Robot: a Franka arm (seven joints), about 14 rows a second.
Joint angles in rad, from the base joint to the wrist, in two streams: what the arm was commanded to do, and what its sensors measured. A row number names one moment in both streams.
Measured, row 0:
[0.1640 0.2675 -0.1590 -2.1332 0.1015 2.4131 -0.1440]
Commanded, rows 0 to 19:
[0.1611 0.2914 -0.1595 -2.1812 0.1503 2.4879 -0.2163]
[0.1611 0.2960 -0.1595 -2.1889 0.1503 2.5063 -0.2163]
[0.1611 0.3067 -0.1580 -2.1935 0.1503 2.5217 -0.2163]
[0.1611 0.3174 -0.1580 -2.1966 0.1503 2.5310 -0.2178]
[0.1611 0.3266 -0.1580 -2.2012 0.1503 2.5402 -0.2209]
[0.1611 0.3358 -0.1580 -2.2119 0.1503 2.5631 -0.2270]
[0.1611 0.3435 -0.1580 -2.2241 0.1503 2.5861 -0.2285]
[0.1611 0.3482 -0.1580 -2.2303 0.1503 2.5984 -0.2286]
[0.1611 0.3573 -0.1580 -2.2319 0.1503 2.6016 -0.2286]
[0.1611 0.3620 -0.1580 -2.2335 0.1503 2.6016 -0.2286]
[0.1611 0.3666 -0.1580 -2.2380 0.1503 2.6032 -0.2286]
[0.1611 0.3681 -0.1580 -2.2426 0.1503 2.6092 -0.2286]
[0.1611 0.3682 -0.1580 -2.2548 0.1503 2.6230 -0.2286]
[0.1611 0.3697 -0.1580 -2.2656 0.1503 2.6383 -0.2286]
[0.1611 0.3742 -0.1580 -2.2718 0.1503 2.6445 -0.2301]
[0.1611 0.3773 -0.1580 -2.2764 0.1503 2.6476 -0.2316]
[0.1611 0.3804 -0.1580 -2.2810 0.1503 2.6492 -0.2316]
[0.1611 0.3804 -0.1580 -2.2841 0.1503 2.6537 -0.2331]
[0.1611 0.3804 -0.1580 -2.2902 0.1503 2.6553 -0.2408]
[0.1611 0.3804 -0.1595 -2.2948 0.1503 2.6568 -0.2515]
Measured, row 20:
[0.1632 0.3842 -0.1595 -2.2740 0.1301 2.6303 -0.2118]
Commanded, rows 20 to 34:
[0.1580 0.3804 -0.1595 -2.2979 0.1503 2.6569 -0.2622]
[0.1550 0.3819 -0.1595 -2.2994 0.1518 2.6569 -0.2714]
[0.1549 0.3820 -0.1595 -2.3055 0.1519 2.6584 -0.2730]
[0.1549 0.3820 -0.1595 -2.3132 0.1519 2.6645 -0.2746]
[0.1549 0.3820 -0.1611 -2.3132 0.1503 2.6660 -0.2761]
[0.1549 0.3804 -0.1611 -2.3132 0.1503 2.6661 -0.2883]
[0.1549 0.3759 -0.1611 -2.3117 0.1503 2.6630 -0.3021]
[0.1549 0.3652 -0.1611 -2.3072 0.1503 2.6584 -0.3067]
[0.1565 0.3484 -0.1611 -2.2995 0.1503 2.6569 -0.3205]
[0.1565 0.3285 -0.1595 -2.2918 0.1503 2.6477 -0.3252]
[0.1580 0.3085 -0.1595 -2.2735 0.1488 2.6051 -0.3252]
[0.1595 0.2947 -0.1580 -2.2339 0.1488 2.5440 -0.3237]
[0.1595 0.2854 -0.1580 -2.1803 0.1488 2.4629 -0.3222]
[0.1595 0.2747 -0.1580 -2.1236 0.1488 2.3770 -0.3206]
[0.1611 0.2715 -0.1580 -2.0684 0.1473 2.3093 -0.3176]
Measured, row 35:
[0.1621 0.2968 -0.1608 -2.1600 0.1328 2.4381 -0.2956]
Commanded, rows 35 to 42:
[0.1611 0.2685 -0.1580 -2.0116 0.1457 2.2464 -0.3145]
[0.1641 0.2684 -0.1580 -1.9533 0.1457 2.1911 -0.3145]
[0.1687 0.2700 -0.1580 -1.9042 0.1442 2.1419 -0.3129]
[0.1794 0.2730 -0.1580 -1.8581 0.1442 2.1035 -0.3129]
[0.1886 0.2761 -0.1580 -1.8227 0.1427 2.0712 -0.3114]
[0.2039 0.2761 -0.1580 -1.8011 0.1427 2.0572 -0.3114]
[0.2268 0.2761 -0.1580 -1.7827 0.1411 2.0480 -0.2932]
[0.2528 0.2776 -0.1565 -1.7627 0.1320 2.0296 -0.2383]
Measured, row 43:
[0.2116 0.2631 -0.1558 -1.8158 0.1327 2.0743 -0.2865]
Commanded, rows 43 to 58:
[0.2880 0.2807 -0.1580 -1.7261 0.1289 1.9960 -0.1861]
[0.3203 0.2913 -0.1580 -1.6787 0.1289 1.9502 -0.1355]
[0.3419 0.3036 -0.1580 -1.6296 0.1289 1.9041 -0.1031]
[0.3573 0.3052 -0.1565 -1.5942 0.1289 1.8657 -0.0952]
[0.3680 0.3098 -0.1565 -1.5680 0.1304 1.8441 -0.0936]
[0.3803 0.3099 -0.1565 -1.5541 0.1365 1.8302 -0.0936]
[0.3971 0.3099 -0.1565 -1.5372 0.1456 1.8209 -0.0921]
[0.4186 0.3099 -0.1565 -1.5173 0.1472 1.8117 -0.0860]
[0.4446 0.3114 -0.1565 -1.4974 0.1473 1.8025 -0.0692]
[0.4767 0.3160 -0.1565 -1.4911 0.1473 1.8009 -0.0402]
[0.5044 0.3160 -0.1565 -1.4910 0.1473 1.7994 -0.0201]
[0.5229 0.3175 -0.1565 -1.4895 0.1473 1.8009 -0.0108]
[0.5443 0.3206 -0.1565 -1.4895 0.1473 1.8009 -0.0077]
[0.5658 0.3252 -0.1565 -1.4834 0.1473 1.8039 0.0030]
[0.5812 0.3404 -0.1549 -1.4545 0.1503 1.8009 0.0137]
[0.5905 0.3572 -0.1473 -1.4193 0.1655 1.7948 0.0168]
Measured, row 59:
[0.5735 0.3165 -0.1473 -1.5068 0.1424 1.8267 0.0005]
